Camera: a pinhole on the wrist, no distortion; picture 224 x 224 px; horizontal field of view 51.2 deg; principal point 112.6 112.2 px. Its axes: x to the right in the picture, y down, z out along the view. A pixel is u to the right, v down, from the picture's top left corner.
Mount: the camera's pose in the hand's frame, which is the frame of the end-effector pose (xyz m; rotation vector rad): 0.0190 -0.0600 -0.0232 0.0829 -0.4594 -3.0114
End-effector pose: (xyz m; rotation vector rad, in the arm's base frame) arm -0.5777 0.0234 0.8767 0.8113 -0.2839 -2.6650
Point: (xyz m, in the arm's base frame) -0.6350 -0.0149 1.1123
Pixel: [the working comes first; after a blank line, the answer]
In the camera's frame: 0.0531 -0.0732 0.2821

156.6 51.5
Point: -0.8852 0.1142 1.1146
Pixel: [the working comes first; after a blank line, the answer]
In the camera's frame: -0.0789 0.1606 0.3668

62.3 214.6
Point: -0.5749 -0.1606 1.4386
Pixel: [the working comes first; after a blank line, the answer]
In the camera's frame: 0.1747 -0.2515 0.5732

183.9 9.6
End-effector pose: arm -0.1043 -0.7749 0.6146 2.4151 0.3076 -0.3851
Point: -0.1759 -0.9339 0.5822
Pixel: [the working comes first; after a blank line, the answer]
In the camera's frame: 0.0722 -0.0900 0.2034

195.6 8.7
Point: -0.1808 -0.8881 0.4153
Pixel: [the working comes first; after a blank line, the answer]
In the camera's frame: 0.0228 0.0692 0.2500

133.9 176.9
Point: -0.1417 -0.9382 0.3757
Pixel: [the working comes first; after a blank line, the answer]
In the camera's frame: -0.0260 0.0634 0.3065

92.8 160.6
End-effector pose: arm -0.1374 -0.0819 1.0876 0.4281 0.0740 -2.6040
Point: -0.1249 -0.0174 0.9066
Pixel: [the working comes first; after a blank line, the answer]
In the camera's frame: 0.0084 -0.0530 -0.1514

behind the camera
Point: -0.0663 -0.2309 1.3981
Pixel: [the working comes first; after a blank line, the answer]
In the camera's frame: 0.0691 -0.1352 0.3778

155.4 28.5
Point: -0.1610 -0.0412 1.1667
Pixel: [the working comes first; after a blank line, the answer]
In the camera's frame: 0.0375 0.0120 0.1025

198.2 139.5
